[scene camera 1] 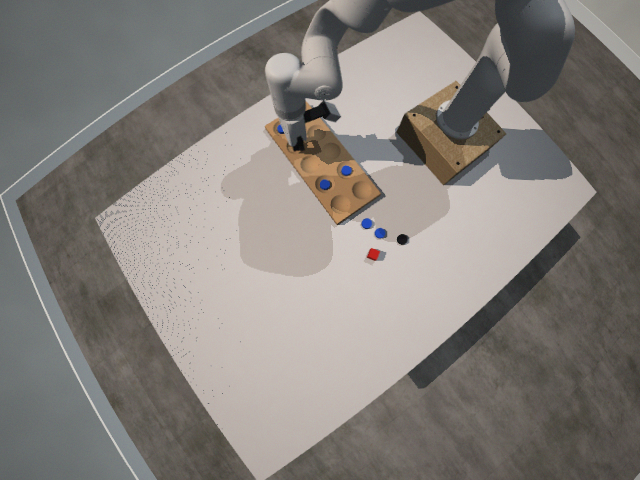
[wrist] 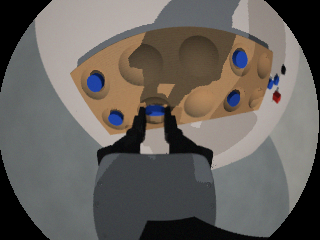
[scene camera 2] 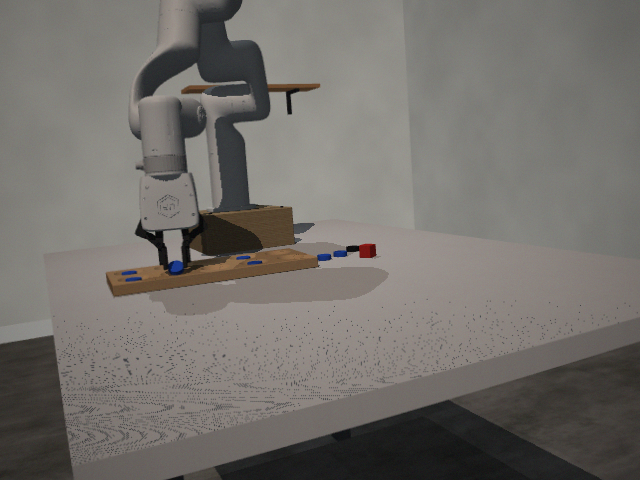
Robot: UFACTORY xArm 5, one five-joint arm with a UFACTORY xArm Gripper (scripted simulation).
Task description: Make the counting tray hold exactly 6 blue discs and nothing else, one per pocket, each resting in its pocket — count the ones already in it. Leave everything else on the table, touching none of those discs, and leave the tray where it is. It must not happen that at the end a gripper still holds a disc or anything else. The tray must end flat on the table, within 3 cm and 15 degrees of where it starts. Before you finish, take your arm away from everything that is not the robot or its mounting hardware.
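Note:
My gripper is here in the wrist view, and scene camera 1 shows it too. I can also see a wooden counting tray.

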